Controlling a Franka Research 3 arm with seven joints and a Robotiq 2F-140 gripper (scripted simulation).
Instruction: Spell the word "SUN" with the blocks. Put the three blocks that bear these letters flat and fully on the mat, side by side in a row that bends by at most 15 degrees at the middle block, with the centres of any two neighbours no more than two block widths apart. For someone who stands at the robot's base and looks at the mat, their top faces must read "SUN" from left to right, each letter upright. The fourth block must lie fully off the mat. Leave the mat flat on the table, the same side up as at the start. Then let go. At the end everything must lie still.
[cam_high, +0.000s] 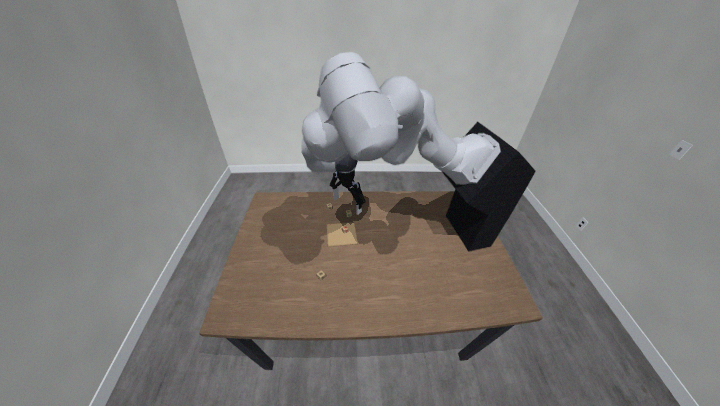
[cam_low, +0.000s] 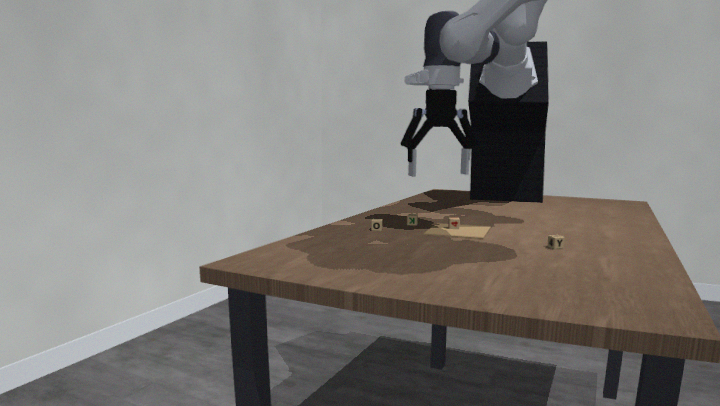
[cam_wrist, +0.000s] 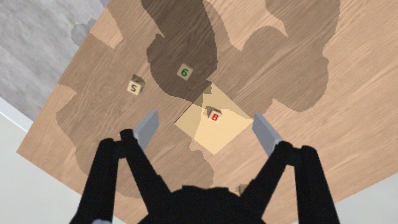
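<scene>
My hand is 13 cm above the U block, 7 cm to the left of it and 2 cm past it. From my hand the other things lie so: S block 14 cm to the right, 13 cm below, 8 cm ahead; tan mat 14 cm below, 6 cm to the left, 4 cm ahead.
</scene>
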